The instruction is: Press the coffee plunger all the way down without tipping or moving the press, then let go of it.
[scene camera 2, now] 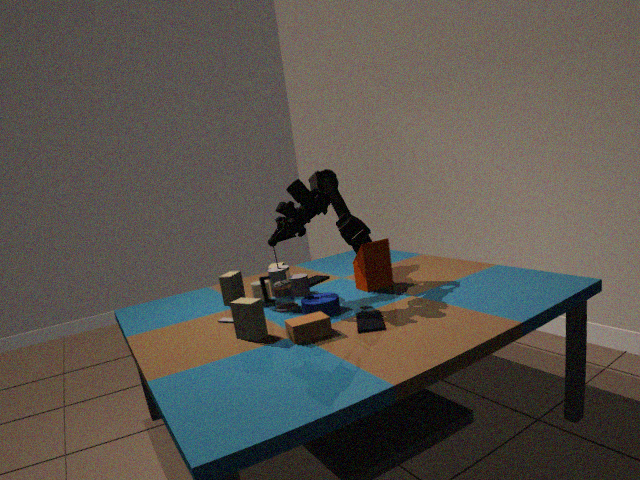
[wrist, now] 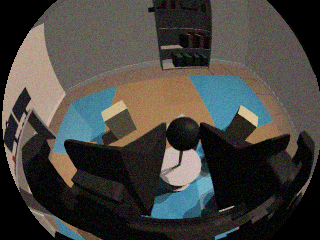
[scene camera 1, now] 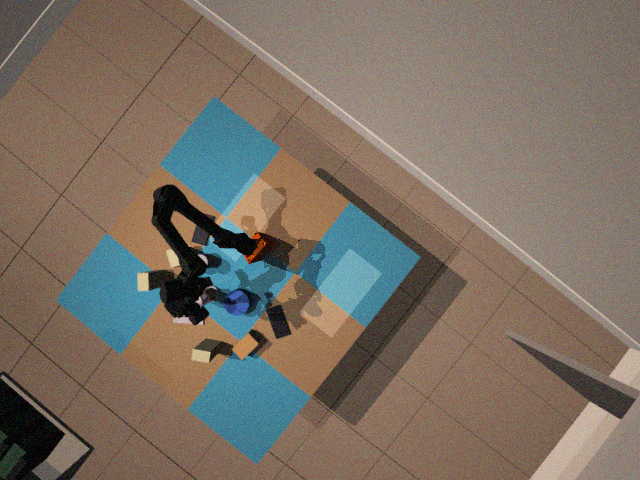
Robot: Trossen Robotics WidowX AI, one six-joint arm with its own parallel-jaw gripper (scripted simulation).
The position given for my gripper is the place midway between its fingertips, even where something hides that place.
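I see my gripper (scene camera 2: 270, 242) (wrist: 183, 127) (scene camera 1: 178, 311). A coffee press (scene camera 2: 279, 276) is here as well, and the wrist view has the press (wrist: 181, 166) too. Besides the press, I see a blue round dish (scene camera 2: 328, 303) and a brown box (scene camera 2: 311, 326).
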